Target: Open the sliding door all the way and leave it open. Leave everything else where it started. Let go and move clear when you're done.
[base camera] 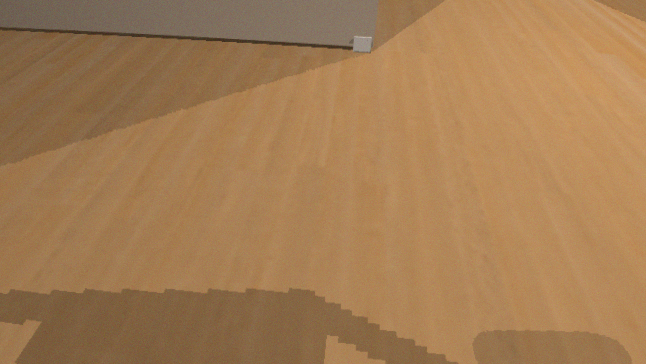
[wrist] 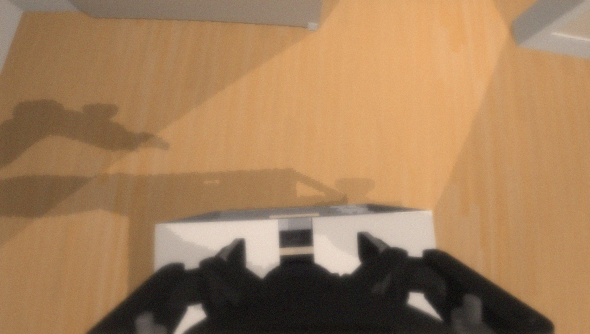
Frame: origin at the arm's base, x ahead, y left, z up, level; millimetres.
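Seen in the pictures: gripper, fingertip midpoint: (wrist: 301, 247).
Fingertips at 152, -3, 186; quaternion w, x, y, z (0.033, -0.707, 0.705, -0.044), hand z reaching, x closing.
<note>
A point is followed by its place in that frame, as x, y, z.
The sliding door (base camera: 190, 20) @[938, 279, -349] (wrist: 215, 11) @[938, 282, -340] shows as the lower part of a grey panel, at the upper left of the base camera view and along the top of the wrist view. Its right edge ends at a small white block (base camera: 362, 44) @[879, -114, -378] (wrist: 312, 26) @[879, -112, -375] at floor level, with floor beyond that edge. The door's handle does not show in either view. My gripper (wrist: 301, 247) @[152, -3, 186] is open and empty. It points down over my own white base, apart from the door.
In the wrist view, my white mobile base (wrist: 215, 240) @[119, 140, -14] is below the gripper. A grey-white wall end or frame (wrist: 545, 30) @[803, -1073, -295] stands at the upper right, across the opening from the door. A pale wall piece (wrist: 7, 35) @[961, 1277, -376] shows at the upper left. Shadows of the arm and base lie on the wooden floor (wrist: 300, 110) @[517, -43, -396].
</note>
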